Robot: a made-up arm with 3 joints. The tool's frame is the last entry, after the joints. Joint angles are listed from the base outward. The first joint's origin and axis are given. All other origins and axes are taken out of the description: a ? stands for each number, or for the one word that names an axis. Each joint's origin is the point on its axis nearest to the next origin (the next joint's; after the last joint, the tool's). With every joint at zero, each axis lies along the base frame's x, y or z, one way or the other. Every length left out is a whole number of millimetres.
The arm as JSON. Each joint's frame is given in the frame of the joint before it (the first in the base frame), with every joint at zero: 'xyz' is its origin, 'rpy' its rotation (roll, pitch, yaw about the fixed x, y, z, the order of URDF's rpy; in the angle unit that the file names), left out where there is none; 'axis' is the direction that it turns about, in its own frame. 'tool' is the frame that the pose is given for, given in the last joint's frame.
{
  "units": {
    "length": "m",
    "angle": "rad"
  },
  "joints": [
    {
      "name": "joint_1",
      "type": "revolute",
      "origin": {
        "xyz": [
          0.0,
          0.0,
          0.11
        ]
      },
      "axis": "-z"
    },
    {
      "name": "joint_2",
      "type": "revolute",
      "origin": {
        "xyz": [
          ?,
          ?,
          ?
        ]
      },
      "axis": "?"
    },
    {
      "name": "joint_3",
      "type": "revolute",
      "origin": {
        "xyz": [
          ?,
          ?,
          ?
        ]
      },
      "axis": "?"
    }
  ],
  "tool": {
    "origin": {
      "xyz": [
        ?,
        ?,
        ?
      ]
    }
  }
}
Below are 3 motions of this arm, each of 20 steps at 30 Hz.
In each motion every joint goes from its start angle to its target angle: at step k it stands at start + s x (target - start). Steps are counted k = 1, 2, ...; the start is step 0. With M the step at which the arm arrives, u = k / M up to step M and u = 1 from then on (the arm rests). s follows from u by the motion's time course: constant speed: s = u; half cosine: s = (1 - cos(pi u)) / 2; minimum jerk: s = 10 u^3 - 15 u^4 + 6 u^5.
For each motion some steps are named. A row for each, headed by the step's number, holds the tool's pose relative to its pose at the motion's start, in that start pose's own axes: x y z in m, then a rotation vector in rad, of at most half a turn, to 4 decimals.
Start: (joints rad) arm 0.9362 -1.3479 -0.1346
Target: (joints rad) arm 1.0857 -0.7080 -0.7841
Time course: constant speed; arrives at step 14
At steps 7, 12, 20:
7: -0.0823 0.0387 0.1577 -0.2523 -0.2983 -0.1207
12: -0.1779 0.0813 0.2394 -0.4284 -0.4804 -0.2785
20: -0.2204 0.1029 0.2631 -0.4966 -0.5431 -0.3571

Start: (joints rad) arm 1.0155 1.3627 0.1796
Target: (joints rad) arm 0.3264 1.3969 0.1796
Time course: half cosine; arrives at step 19
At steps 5, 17, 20:
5: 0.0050 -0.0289 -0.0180 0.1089 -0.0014 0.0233
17: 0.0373 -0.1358 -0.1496 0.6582 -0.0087 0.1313
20: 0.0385 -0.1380 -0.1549 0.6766 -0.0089 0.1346

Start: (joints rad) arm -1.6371 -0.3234 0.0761
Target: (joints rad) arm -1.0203 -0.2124 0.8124
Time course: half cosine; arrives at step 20
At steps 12, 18, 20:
12: -0.0600 0.0378 -0.1771 0.5899 -0.1915 -0.3506
18: -0.0550 0.0962 -0.2514 0.8569 -0.3505 -0.4970
20: -0.0534 0.1012 -0.2564 0.8764 -0.3644 -0.5073

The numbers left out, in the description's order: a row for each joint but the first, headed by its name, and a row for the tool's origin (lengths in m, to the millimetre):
joint_2: xyz -0.273 0.142 0.0, axis -y
joint_3: xyz 0.238 0.0 -0.02, axis +x
tool: xyz 0.0 -0.34 0.096

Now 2 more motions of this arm.
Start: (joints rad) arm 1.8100 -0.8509 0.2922
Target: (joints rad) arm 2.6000 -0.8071 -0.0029
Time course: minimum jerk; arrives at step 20
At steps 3, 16, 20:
3: -0.0029 0.0026 -0.0011 0.0079 -0.0051 -0.0130
16: -0.0822 0.1039 -0.0137 0.2772 -0.1144 -0.4856
20: -0.0859 0.1106 -0.0129 0.2944 -0.1167 -0.5166

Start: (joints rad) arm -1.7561 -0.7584 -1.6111
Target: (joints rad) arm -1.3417 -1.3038 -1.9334
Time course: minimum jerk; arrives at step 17
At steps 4, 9, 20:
4: 0.0217 0.0084 0.0054 -0.0027 0.0234 0.0497
9: 0.1253 0.0611 0.0302 0.0050 0.1014 0.3167
20: 0.2026 0.1165 0.0578 0.0466 0.1031 0.5666

